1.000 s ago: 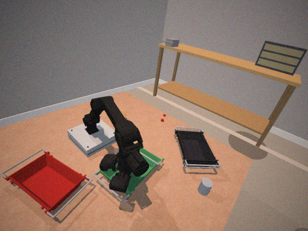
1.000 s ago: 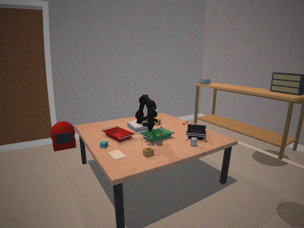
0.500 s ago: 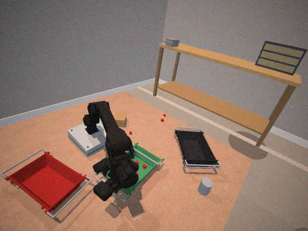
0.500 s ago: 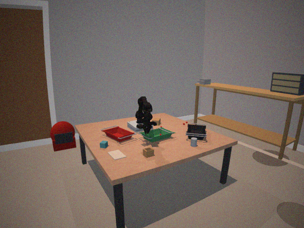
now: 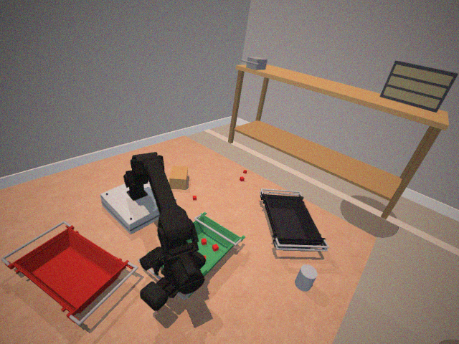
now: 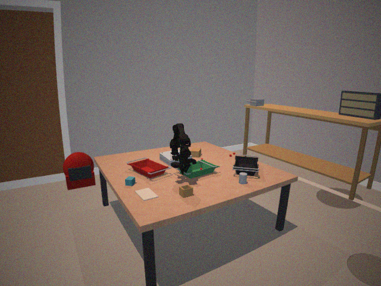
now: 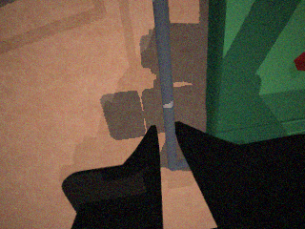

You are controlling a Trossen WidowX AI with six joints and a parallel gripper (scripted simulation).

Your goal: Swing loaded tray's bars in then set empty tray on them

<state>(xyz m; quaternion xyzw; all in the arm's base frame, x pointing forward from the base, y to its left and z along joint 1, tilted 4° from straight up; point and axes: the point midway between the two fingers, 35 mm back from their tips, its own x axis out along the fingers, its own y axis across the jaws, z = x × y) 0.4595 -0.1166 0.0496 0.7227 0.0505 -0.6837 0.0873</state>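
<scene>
Now: gripper tip 26 cm past the red tray and 19 cm to the left of it. Round my gripper tip: grey cylinder: 22 cm ahead, 37 cm to the left, 1 cm below; white card: 11 cm ahead, 31 cm to the right, 5 cm below; teal cube: 9 cm behind, 37 cm to the right, 3 cm below.
</scene>
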